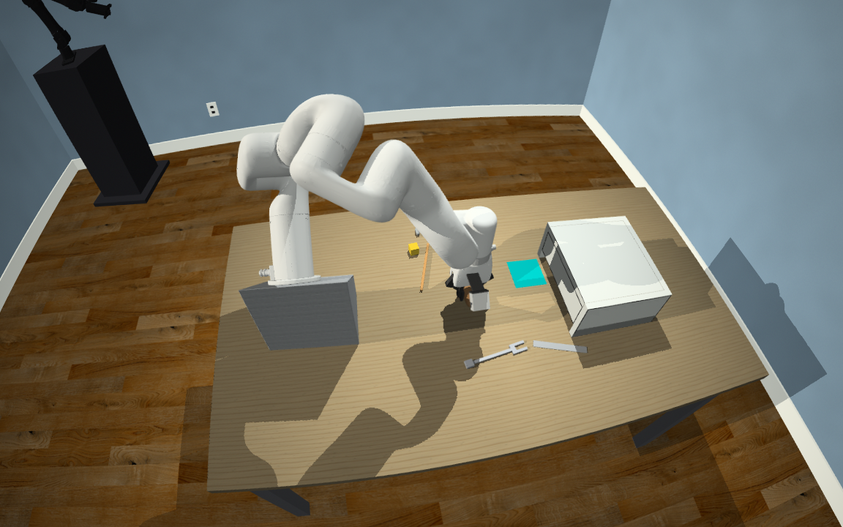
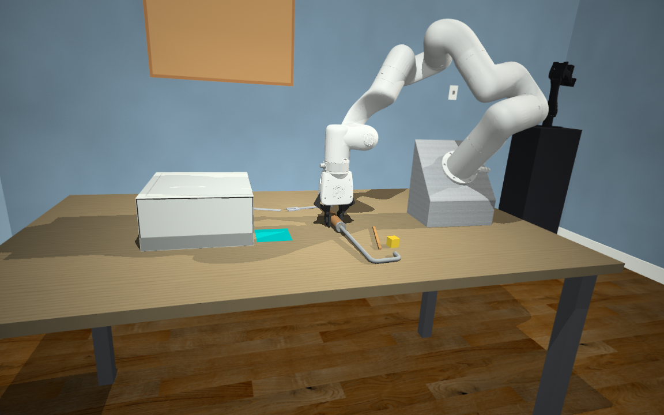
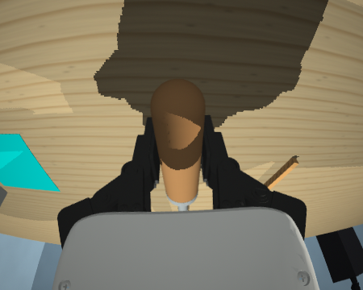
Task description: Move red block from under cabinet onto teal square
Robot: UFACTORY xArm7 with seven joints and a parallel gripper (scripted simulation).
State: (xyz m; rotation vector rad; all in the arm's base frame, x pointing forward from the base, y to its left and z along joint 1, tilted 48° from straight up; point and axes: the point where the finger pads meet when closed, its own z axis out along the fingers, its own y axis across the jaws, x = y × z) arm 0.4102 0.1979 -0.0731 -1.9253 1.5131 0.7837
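The grey forked tool lies 6 cm ahead of my hand, 19 cm to the right of it and 2 cm below it. Also, from my hand: hooked tool with wooden handle (6 cm behind, 11 cm to the left, 1 cm below); teal square (19 cm ahead, 8 cm to the left, 2 cm below); thin wooden stick (11 cm behind, 11 cm to the left, 2 cm below).
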